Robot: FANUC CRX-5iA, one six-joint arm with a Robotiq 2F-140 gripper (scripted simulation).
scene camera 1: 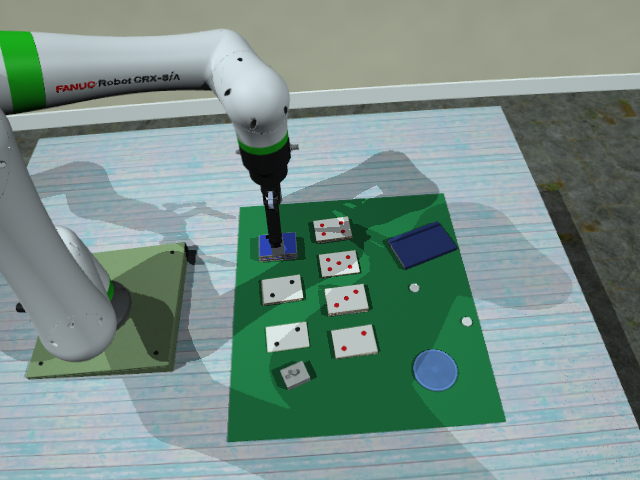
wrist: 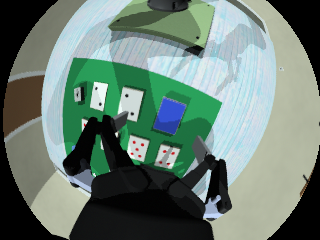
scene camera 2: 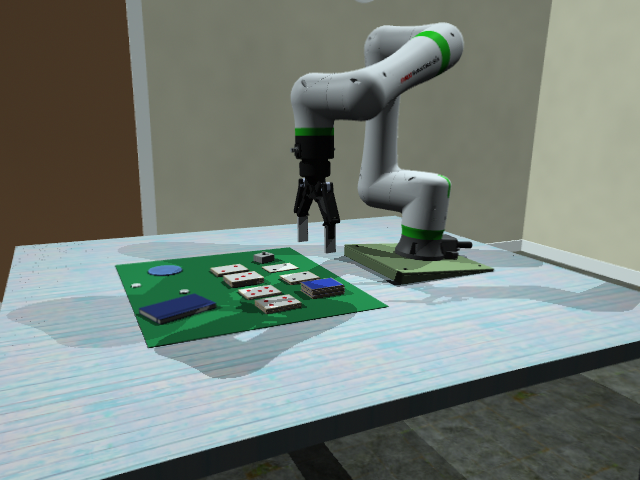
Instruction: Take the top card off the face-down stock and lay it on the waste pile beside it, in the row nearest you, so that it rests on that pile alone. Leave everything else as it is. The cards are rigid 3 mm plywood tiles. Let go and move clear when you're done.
Labels:
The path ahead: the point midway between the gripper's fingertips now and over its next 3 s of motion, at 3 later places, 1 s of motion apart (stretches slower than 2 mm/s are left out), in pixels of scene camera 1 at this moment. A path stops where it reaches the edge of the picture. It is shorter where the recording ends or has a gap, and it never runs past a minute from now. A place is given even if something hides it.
My gripper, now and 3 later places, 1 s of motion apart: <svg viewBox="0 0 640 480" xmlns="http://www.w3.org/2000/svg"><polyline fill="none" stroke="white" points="277,225 273,221 274,228 276,240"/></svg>

